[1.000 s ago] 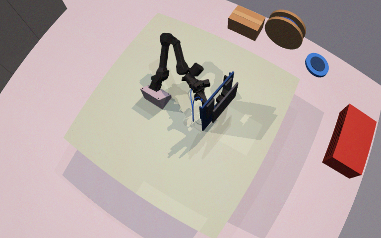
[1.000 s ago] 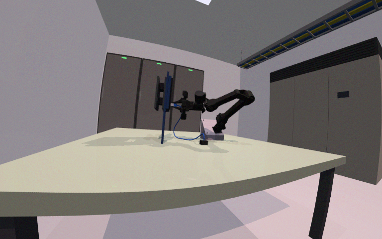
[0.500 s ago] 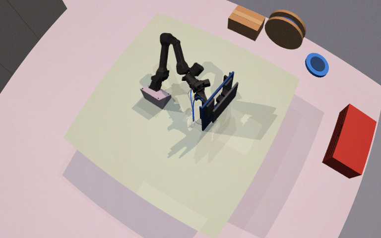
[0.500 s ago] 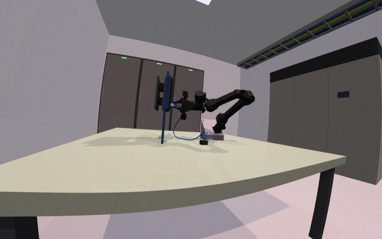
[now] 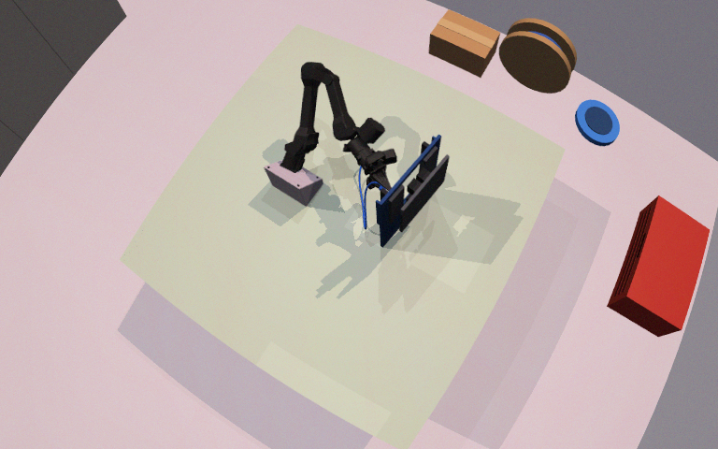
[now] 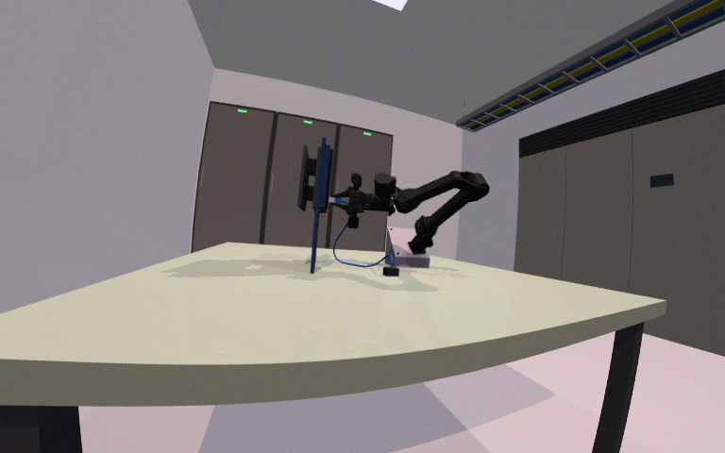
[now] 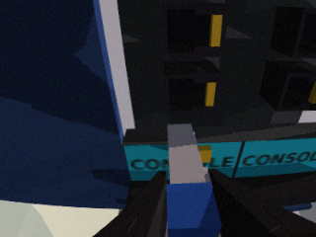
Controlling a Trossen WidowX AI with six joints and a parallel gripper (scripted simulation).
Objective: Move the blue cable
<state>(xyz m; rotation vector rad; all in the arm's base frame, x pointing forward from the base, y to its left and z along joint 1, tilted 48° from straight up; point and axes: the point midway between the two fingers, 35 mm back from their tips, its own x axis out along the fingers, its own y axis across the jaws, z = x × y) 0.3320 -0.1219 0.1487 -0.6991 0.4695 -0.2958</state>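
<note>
Right now my gripper tip is right at the blue plug. The rest, counted from my gripper tip: black cable anchor 22 cm below, 18 cm to the left, 16 cm behind.
</note>
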